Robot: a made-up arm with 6 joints. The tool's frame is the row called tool.
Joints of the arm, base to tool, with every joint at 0 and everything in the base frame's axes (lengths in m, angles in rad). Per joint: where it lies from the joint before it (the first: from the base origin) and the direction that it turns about. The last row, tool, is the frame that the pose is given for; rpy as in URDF.
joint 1: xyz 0.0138 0.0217 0.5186 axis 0 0 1
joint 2: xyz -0.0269 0.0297 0.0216 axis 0 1 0
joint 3: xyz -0.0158 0.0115 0.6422 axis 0 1 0
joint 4: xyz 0.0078 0.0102 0.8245 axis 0 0 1
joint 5: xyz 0.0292 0.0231 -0.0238 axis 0 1 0
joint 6: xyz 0.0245 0.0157 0.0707 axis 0 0 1
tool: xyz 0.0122 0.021 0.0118 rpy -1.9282 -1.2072 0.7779
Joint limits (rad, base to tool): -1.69..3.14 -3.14..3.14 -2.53..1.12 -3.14..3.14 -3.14..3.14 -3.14..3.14
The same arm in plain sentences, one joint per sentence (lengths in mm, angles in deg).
The arm has six revolute joints in a row. What follows holds with every joint at zero, and every direction is one of the base frame's.
Joint 1 is mounted 13.8 mm along +x and 21.7 mm along +y and 518.6 mm along +z from the base frame's origin and rotates about +z, from -96.83 to 179.91 deg.
Joint 2 is mounted 26.9 mm along -x and 29.7 mm along +y and 21.6 mm along +z from joint 1 and rotates about +y, from -179.91 to 179.91 deg.
Joint 3 is mounted 15.8 mm along -x and 11.5 mm along +y and 642.2 mm along +z from joint 2 and rotates about +y, from -144.96 to 64.17 deg.
Joint 4 is mounted 7.8 mm along +x and 10.2 mm along +y and 824.5 mm along +z from joint 3 and rotates about +z, from -179.91 to 179.91 deg.
Joint 5 is mounted 29.2 mm along +x and 23.1 mm along +y and 23.8 mm along -z from joint 4 and rotates about +y, from -179.91 to 179.91 deg.
Joint 6 is mounted 24.5 mm along +x and 15.7 mm along +y and 70.7 mm along +z from joint 5 and rotates about +z, from -179.91 to 179.91 deg.
The tool frame, which is the frame that the pose is given for, is mounted 12.2 mm along +x and 21 mm along +y and 11.8 mm along +z from joint 6; its axes are the base frame's turned by roll -110.48, pitch -69.17 and yaw 44.57 deg (as in URDF: about the fixed x, then y, then z).

